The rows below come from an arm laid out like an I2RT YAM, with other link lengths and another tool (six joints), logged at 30 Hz.
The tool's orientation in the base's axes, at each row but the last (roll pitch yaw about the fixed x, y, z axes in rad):
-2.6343, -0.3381, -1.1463
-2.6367, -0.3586, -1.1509
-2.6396, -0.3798, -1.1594
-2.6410, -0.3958, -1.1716
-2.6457, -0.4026, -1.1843
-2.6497, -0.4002, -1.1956
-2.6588, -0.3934, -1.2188
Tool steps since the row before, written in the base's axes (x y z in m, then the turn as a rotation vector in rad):
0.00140, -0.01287, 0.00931, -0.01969, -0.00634, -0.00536
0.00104, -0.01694, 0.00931, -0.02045, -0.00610, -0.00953
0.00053, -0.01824, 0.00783, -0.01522, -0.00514, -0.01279
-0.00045, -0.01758, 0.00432, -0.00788, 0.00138, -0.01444
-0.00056, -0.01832, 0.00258, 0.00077, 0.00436, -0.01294
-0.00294, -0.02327, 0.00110, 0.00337, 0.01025, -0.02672
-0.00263, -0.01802, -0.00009, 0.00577, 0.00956, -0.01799
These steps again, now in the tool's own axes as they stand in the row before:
0.01470, 0.00123, -0.00606, -0.00398, 0.02005, -0.00624
0.01815, 0.00369, -0.00563, -0.00594, 0.02237, -0.00328
0.01863, 0.00549, -0.00415, -0.00602, 0.01950, 0.00226
0.01645, 0.00741, -0.00156, -0.00957, 0.01149, 0.00700
0.01643, 0.00852, 0.00015, -0.00852, 0.00289, 0.01030
0.01938, 0.01323, 0.00085, -0.01806, 0.00402, 0.02210
0.01475, 0.01058, 0.00148, -0.01335, -0.00125, 0.01639

